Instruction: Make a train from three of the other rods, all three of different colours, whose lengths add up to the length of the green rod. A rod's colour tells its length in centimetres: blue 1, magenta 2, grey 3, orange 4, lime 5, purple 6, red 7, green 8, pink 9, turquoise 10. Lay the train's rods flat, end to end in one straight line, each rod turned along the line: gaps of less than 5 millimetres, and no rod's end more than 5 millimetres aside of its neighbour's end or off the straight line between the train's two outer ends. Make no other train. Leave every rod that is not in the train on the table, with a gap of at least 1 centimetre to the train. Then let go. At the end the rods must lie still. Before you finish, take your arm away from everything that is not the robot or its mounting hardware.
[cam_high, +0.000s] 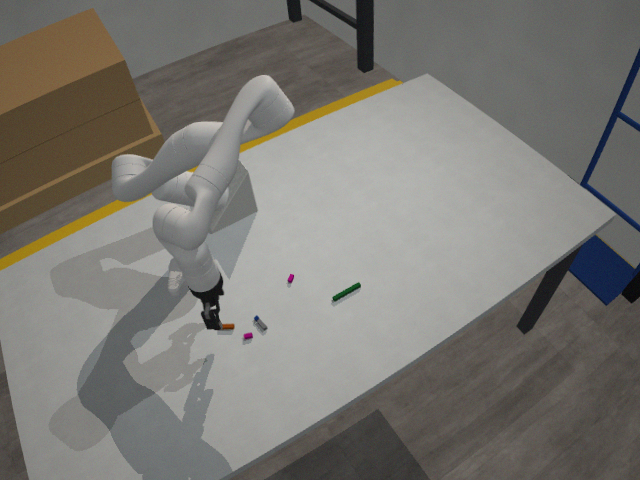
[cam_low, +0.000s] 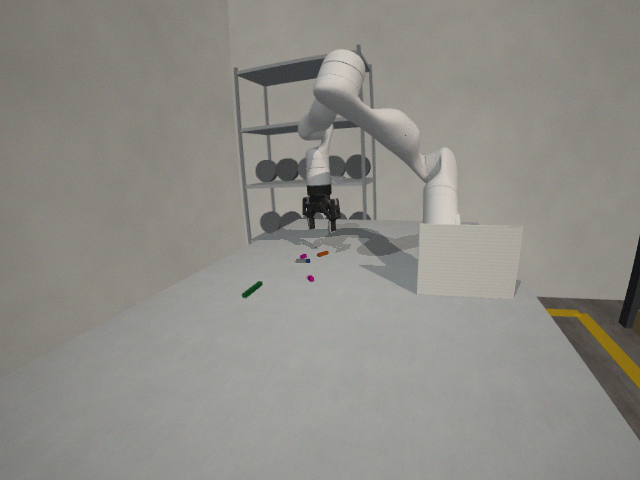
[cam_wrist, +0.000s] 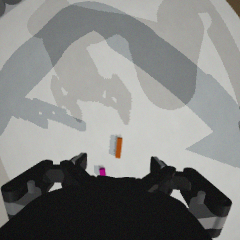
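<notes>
The orange rod lies 8 cm below my hand. Round my hand: grey rod (8 cm to the left, 8 cm below, 4 cm ahead); blue rod (8 cm below, 7 cm to the left, 2 cm ahead); green rod (31 cm to the left, 8 cm below, 8 cm ahead).
</notes>
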